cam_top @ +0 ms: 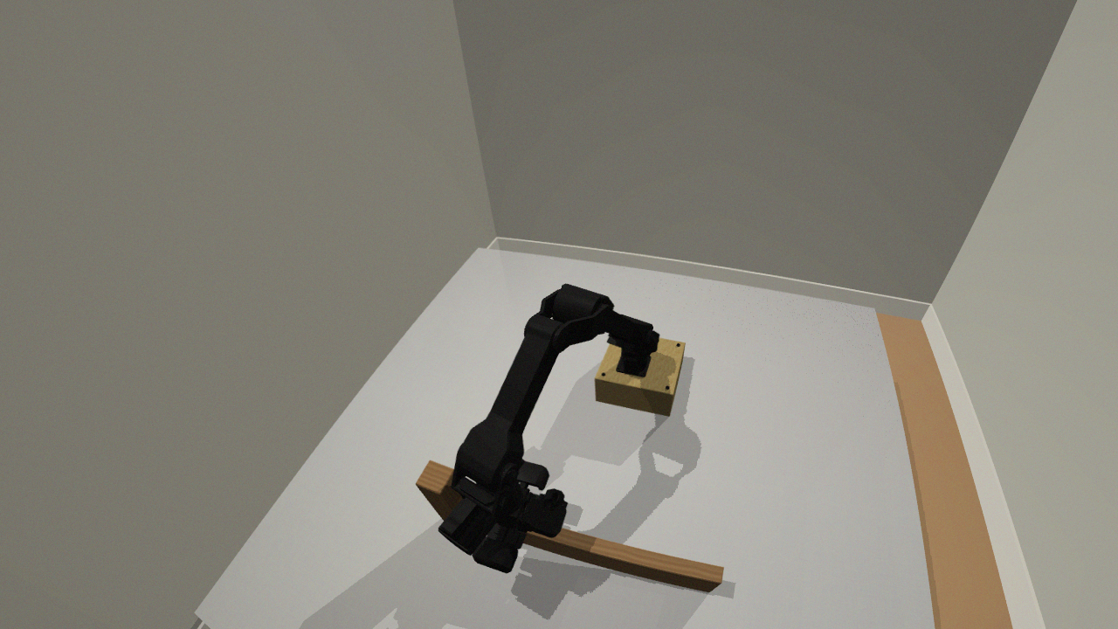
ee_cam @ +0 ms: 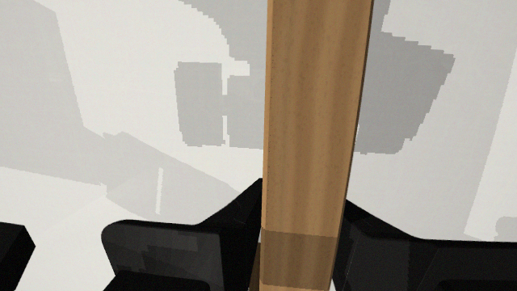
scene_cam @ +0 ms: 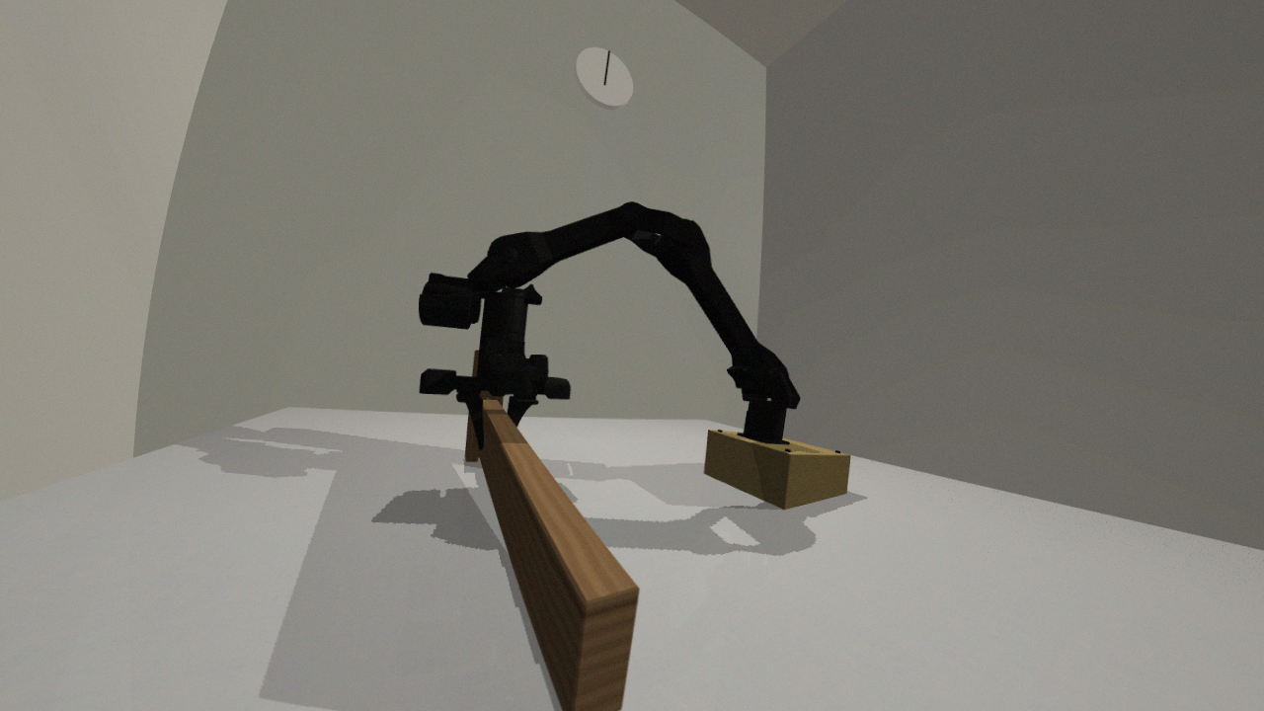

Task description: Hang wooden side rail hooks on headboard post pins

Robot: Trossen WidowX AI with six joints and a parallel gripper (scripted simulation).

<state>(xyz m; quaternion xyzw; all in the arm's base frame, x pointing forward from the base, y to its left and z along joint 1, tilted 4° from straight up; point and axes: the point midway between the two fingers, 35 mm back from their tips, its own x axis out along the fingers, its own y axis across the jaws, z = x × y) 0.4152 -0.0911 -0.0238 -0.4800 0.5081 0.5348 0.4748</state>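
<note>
My gripper tip is 13 cm to the left of the wooden headboard post and 4 cm below it.
</note>
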